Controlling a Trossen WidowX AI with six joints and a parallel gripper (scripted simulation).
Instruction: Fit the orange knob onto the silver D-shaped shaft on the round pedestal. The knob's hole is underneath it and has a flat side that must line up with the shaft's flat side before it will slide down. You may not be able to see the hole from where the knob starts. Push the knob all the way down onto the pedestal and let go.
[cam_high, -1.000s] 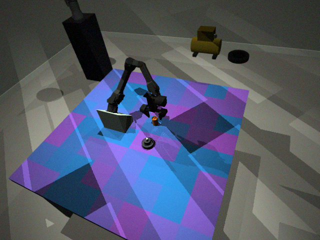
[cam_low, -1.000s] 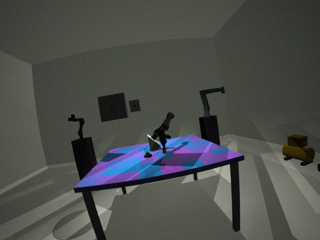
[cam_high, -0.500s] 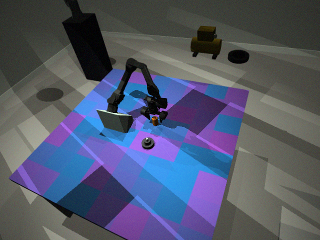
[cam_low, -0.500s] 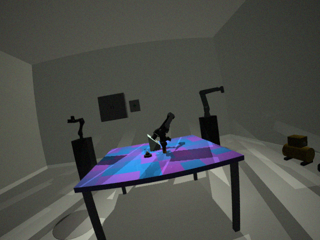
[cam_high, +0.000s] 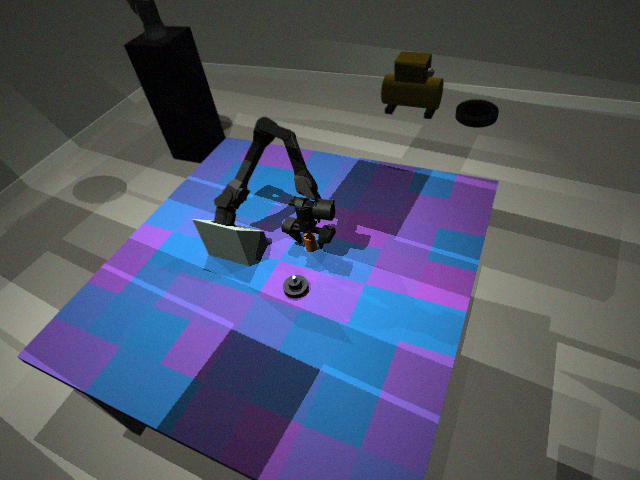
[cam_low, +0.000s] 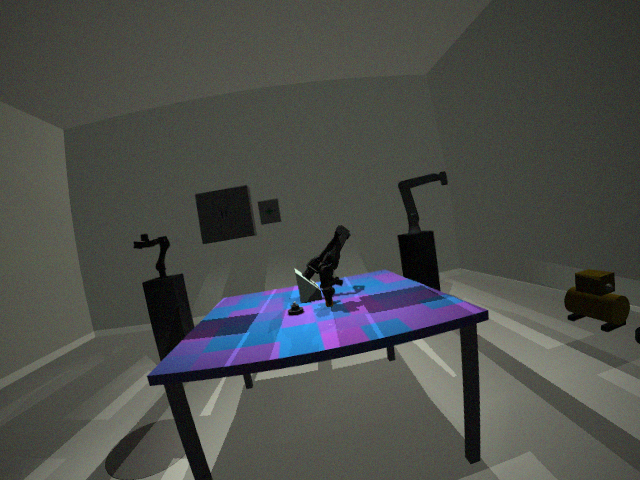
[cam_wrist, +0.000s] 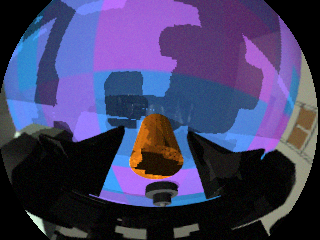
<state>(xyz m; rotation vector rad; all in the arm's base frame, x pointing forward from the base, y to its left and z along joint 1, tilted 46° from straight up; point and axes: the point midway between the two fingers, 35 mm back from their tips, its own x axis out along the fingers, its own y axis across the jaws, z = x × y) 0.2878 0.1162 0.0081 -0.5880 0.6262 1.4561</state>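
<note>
Now: gripper tip 30 mm below the orange knob. From my gripper tip the other things lie so: round dark pedestal 20 mm ahead, 180 mm to the right, 20 mm above.
</note>
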